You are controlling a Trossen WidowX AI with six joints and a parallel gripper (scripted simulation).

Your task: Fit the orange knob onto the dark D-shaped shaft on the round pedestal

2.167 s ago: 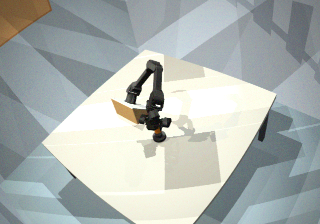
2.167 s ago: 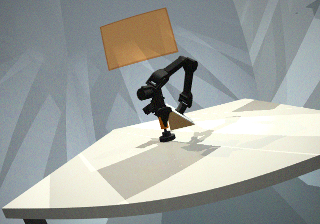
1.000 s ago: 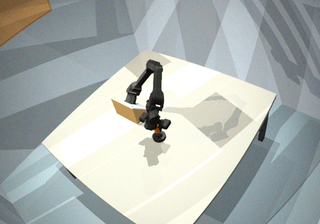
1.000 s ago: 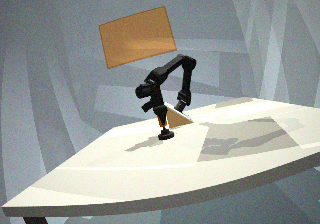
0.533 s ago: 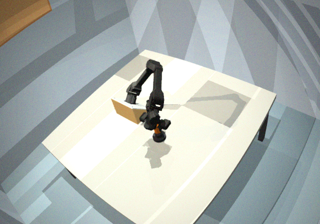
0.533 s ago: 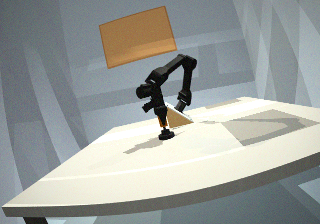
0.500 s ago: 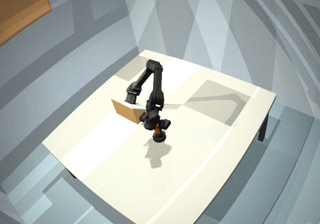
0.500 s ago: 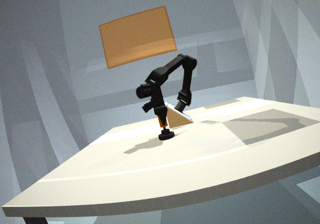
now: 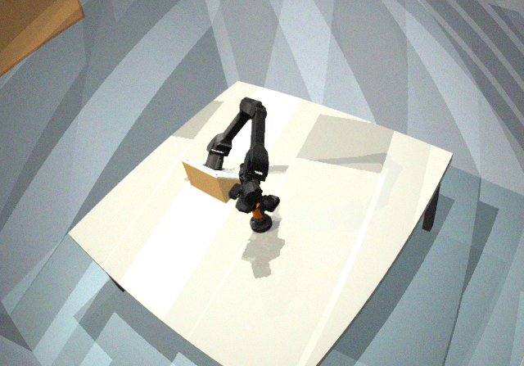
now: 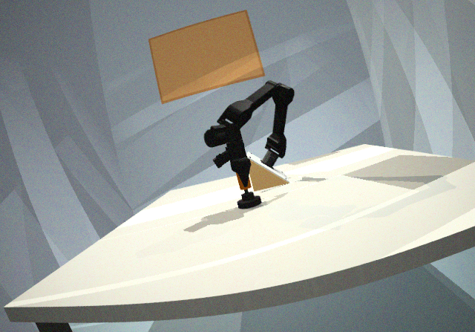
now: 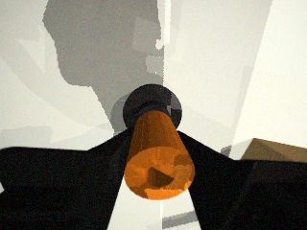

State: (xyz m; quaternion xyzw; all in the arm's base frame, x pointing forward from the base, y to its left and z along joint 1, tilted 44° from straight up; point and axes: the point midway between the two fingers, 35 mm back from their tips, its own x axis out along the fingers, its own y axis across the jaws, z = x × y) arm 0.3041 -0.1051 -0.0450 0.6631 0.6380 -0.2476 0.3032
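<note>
Now: gripper tip 2 cm below the orange knob. Round my gripper tip: round dark pedestal: 4 cm below.
</note>
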